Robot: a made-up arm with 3 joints. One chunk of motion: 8 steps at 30 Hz.
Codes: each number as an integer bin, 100 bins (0 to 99) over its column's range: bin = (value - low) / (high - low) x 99, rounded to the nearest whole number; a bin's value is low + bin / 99 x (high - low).
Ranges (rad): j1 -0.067..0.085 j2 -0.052..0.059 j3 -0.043..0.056
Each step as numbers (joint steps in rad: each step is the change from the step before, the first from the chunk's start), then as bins.
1 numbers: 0.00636 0.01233 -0.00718
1 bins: 48 57 36
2 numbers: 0.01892 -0.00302 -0.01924
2 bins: 56 44 24
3 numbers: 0.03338 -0.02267 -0.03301
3 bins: 65 26 10
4 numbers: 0.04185 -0.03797 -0.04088
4 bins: 71 13 2
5 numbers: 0.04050 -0.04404 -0.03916
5 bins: 70 7 4
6 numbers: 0.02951 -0.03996 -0.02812
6 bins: 63 11 15
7 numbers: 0.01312 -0.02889 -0.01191
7 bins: 52 21 31
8 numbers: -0.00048 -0.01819 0.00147
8 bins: 43 30 44
